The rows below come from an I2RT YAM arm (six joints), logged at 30 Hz.
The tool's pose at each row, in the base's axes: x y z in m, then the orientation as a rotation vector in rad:
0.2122, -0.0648, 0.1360, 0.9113, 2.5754, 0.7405
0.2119, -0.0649, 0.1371, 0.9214, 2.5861, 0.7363
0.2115, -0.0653, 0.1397, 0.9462, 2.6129, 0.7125
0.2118, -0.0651, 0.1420, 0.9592, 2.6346, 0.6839
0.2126, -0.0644, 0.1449, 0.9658, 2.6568, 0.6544
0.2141, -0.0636, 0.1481, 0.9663, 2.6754, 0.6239
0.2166, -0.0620, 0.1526, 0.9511, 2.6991, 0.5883
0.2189, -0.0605, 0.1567, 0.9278, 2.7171, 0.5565
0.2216, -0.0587, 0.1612, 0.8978, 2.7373, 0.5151
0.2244, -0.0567, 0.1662, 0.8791, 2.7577, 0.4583
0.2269, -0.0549, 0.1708, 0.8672, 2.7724, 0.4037
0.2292, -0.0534, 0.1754, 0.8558, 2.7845, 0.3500
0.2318, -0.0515, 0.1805, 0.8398, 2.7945, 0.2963
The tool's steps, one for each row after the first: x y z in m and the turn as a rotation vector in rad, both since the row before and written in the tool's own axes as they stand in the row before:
0.0000, 0.0004, -0.0011, 0.0091, 0.0081, 0.0063
-0.0002, 0.0010, -0.0025, 0.0298, 0.0147, 0.0132
-0.0003, 0.0015, -0.0017, 0.0278, 0.0076, 0.0044
-0.0004, 0.0024, -0.0019, 0.0272, 0.0073, -0.0001
-0.0008, 0.0029, -0.0020, 0.0250, 0.0034, -0.0042
-0.0012, 0.0046, -0.0026, 0.0272, 0.0041, -0.0157
-0.0011, 0.0041, -0.0025, 0.0215, 0.0000, -0.0203
-0.0013, 0.0047, -0.0027, 0.0269, -0.0019, -0.0259
-0.0015, 0.0049, -0.0032, 0.0381, -0.0046, -0.0195
-0.0014, 0.0043, -0.0031, 0.0360, -0.0067, -0.0141
-0.0015, 0.0039, -0.0034, 0.0349, -0.0077, -0.0133
-0.0017, 0.0043, -0.0038, 0.0338, -0.0095, -0.0161

